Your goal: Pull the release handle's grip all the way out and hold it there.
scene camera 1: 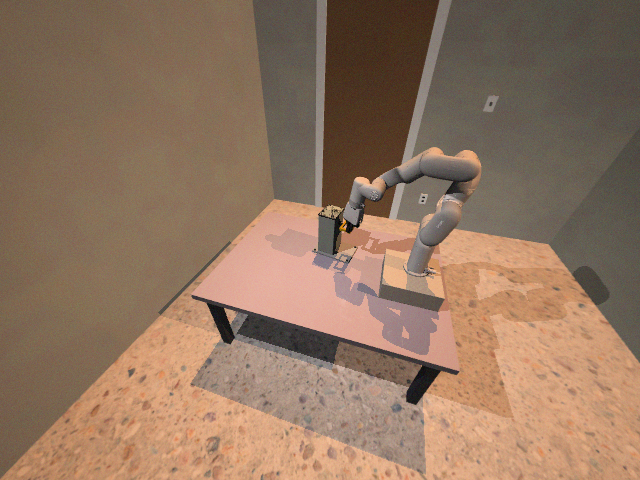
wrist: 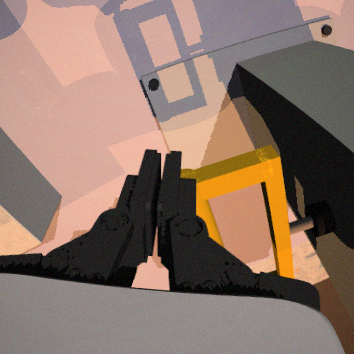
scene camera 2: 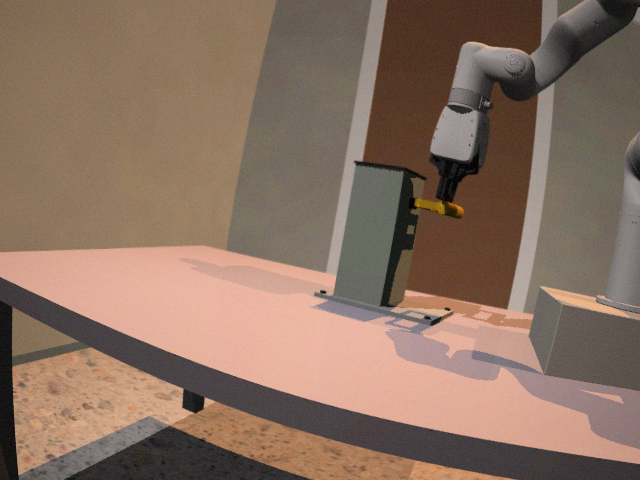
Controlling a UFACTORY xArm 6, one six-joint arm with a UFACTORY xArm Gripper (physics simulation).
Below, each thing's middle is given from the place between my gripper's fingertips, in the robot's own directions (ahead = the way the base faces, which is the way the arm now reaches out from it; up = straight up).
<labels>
My gripper is now 21 cm above the base plate (scene camera 2: 418, 312), 10 cm short of it and 8 cm to the left of it.
</labels>
